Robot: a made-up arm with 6 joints. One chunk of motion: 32 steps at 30 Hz.
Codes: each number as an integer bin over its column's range. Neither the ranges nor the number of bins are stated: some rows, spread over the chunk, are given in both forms.
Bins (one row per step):
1: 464 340 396 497 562 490
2: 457 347 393 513 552 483
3: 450 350 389 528 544 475
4: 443 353 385 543 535 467
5: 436 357 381 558 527 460
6: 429 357 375 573 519 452
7: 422 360 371 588 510 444
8: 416 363 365 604 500 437
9: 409 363 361 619 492 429
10: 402 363 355 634 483 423
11: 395 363 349 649 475 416
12: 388 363 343 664 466 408
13: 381 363 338 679 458 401
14: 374 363 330 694 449 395
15: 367 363 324 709 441 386
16: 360 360 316 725 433 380
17: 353 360 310 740 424 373
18: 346 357 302 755 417 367
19: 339 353 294 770 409 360
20: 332 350 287 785 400 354
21: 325 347 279 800 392 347
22: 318 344 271 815 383 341
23: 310 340 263 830 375 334
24: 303 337 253 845 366 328
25: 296 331 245 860 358 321
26: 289 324 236 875 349 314
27: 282 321 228 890 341 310
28: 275 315 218 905 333 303
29: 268 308 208 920 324 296
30: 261 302 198 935 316 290
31: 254 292 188 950 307 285
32: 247 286 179 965 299 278
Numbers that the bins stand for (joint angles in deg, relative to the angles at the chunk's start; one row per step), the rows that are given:
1: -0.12 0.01 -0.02 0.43 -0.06 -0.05
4: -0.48 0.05 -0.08 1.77 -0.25 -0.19
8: -0.94 0.08 -0.18 3.54 -0.50 -0.37
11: -1.30 0.08 -0.26 4.85 -0.68 -0.50
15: -1.78 0.08 -0.39 6.60 -0.92 -0.68
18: -2.13 0.06 -0.50 7.94 -1.09 -0.80
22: -2.61 0.02 -0.66 9.68 -1.33 -0.96
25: -2.99 -0.02 -0.79 10.99 -1.51 -1.08
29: -3.47 -0.09 -0.98 12.74 -1.75 -1.23
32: -3.83 -0.16 -1.13 14.05 -1.93 -1.34
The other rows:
2: -0.24 0.03 -0.04 0.89 -0.13 -0.09
3: -0.36 0.04 -0.06 1.33 -0.19 -0.14
5: -0.60 0.06 -0.10 2.20 -0.31 -0.23
6: -0.72 0.06 -0.13 2.64 -0.37 -0.28
7: -0.84 0.07 -0.15 3.08 -0.43 -0.33
9: -1.06 0.08 -0.20 3.98 -0.56 -0.42
10: -1.18 0.08 -0.23 4.42 -0.62 -0.46
12: -1.42 0.08 -0.29 5.29 -0.74 -0.55
13: -1.54 0.08 -0.32 5.73 -0.80 -0.59
14: -1.66 0.08 -0.36 6.16 -0.86 -0.63
16: -1.90 0.07 -0.43 7.06 -0.98 -0.72
17: -2.01 0.07 -0.46 7.50 -1.04 -0.76
19: -2.25 0.05 -0.54 8.37 -1.15 -0.84
20: -2.37 0.04 -0.58 8.81 -1.21 -0.88
21: -2.49 0.03 -0.62 9.25 -1.27 -0.92
23: -2.75 0.01 -0.70 10.12 -1.39 -1.00
24: -2.87 0.00 -0.75 10.56 -1.45 -1.04
26: -3.11 -0.04 -0.84 11.43 -1.57 -1.12
27: -3.23 -0.05 -0.88 11.87 -1.63 -1.15
28: -3.35 -0.07 -0.93 12.30 -1.69 -1.19
30: -3.59 -0.11 -1.03 13.18 -1.81 -1.27
31: -3.71 -0.14 -1.08 13.61 -1.87 -1.30

